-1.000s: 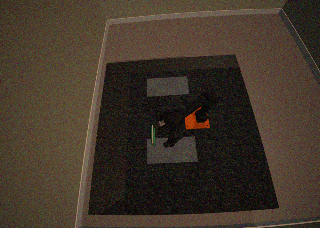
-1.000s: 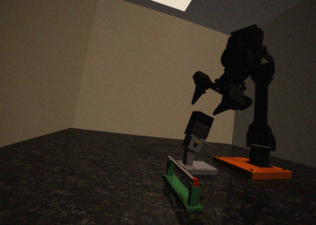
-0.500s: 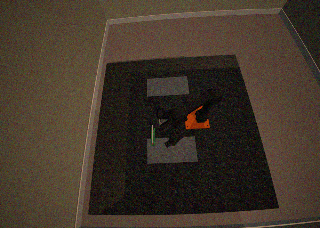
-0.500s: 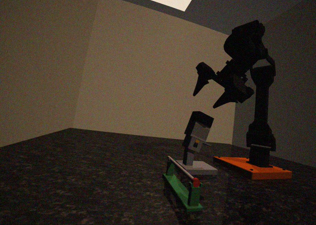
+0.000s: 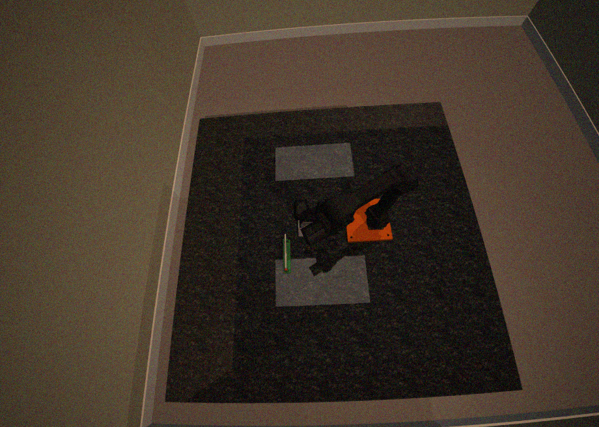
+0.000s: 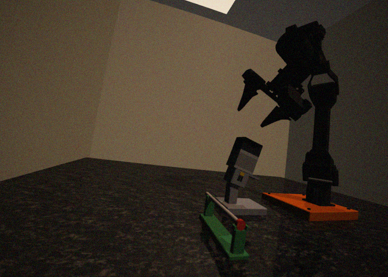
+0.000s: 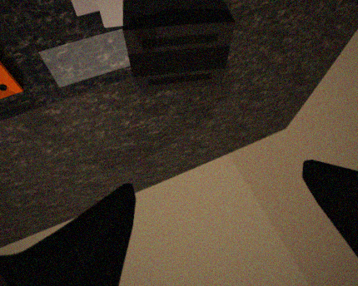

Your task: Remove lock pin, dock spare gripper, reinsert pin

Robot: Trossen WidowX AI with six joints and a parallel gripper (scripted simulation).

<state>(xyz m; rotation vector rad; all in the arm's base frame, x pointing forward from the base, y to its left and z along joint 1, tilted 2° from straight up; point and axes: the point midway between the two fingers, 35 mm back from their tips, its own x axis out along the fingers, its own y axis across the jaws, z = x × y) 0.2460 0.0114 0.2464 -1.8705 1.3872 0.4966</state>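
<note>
My gripper tip is now 120 mm short of the green rack, 150 mm to the right of it and 220 mm above it. Also, from my gripper tip: grey socket 20 mm ahead, 30 mm to the left, 190 mm below; then spare gripper 20 mm ahead, 20 mm to the left, 120 mm below.
</note>
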